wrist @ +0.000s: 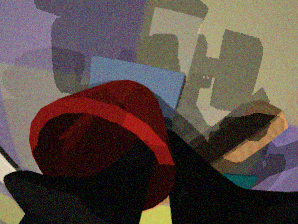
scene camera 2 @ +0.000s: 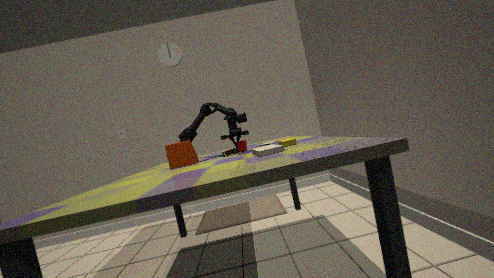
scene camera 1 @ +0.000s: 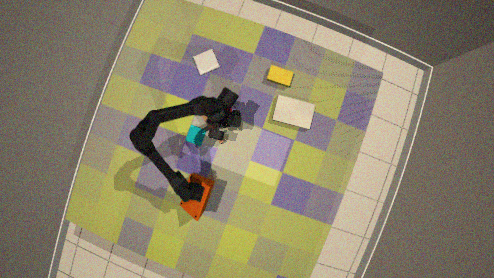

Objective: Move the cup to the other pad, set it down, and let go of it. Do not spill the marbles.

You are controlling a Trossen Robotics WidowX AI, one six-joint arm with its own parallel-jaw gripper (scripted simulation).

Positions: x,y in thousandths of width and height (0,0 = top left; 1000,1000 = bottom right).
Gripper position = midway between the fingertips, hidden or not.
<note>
In view: my gripper (wrist: 542,605) and a light blue pad (wrist: 559,382).
</note>
